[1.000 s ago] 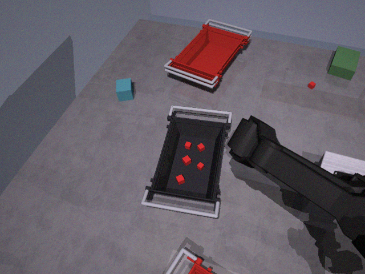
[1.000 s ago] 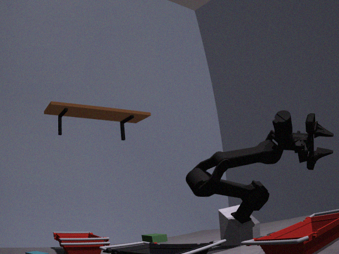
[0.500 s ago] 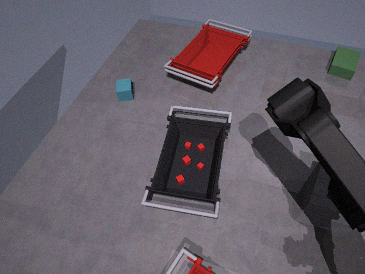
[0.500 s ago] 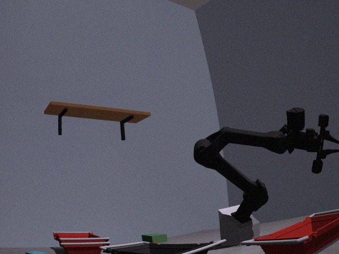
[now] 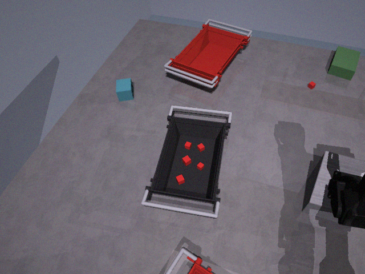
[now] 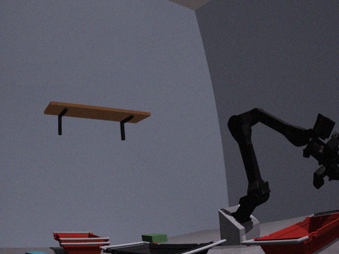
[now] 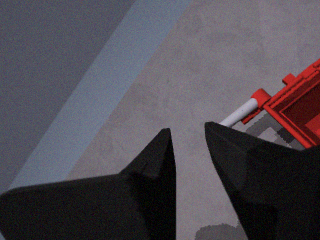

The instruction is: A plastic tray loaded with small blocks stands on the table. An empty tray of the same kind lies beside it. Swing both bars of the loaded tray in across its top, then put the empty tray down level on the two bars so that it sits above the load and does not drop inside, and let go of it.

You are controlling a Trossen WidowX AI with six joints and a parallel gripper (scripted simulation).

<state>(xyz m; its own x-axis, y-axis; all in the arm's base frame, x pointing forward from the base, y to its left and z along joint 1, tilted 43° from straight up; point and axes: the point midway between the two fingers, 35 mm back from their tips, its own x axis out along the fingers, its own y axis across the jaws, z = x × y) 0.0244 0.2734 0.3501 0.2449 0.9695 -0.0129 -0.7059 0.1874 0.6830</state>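
Now: gripper tip 150 mm short of the red tray, 110 mm to the left of it and 100 mm above it. From my gripper tip the other things lie so: teal cube 670 mm to the right, 640 mm ahead, 120 mm below; green cube 1020 mm to the right, 130 mm below, 60 mm behind.
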